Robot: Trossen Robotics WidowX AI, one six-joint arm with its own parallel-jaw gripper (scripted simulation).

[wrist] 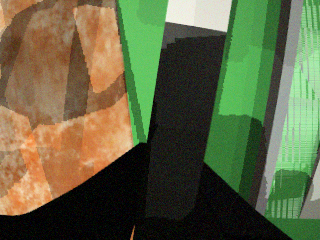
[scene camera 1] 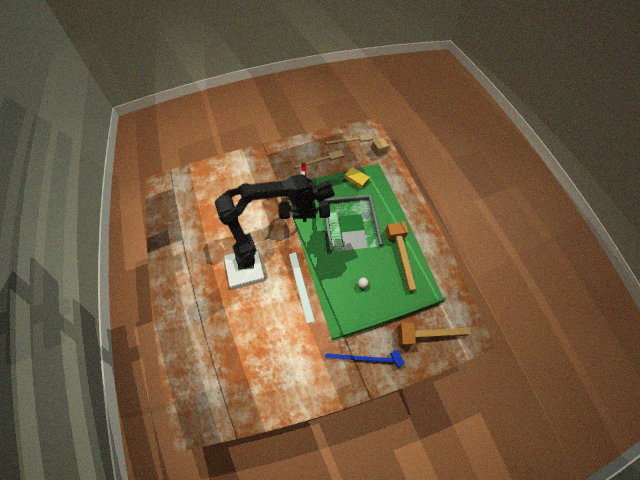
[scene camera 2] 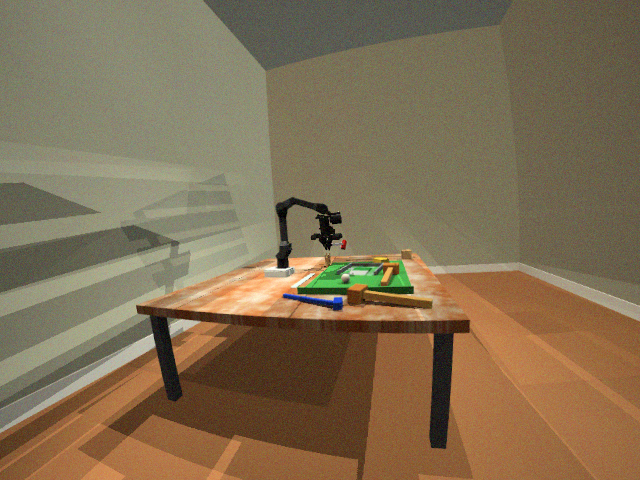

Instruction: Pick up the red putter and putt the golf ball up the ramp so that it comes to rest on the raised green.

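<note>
Red putter held in my gripper (wrist: 163,156). Wooden mallet (scene camera 1: 398,231). Wooden mallet (scene camera 2: 358,293). Green mat (scene camera 2: 328,278) (wrist: 234,137).
</note>
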